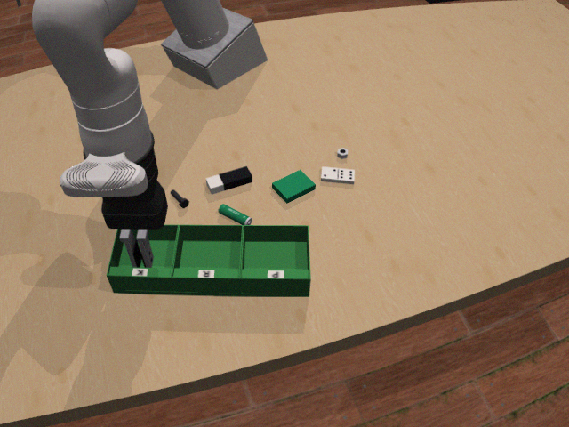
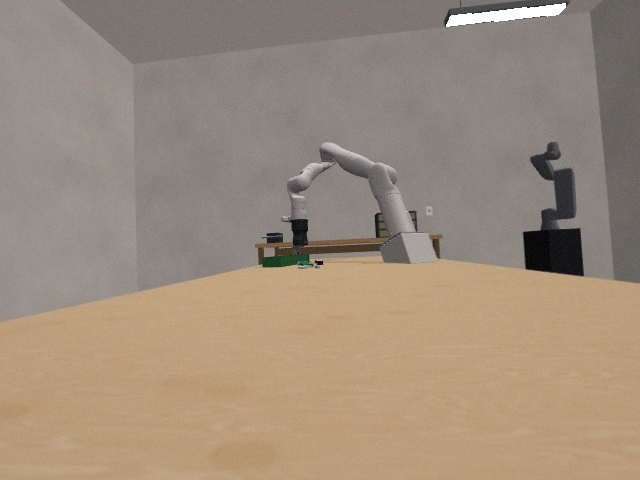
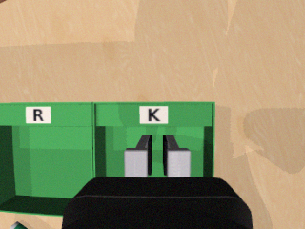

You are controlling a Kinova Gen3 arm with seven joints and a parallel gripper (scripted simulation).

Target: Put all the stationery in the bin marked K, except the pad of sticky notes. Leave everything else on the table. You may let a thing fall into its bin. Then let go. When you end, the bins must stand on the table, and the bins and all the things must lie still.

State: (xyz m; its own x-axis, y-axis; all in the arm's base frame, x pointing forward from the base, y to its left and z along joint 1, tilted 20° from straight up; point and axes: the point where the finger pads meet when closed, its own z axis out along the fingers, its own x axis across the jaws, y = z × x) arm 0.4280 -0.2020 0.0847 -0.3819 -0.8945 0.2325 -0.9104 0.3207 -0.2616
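My hand is 3 cm short of the green tray, 8 cm to the right of it and 2 cm above it. Round my hand: black-and-white eraser (11 cm behind, 15 cm to the left, 3 cm below); then green battery (4 cm behind, 14 cm to the left, 3 cm below); then black bolt (10 cm behind, 8 cm to the left, 3 cm below).
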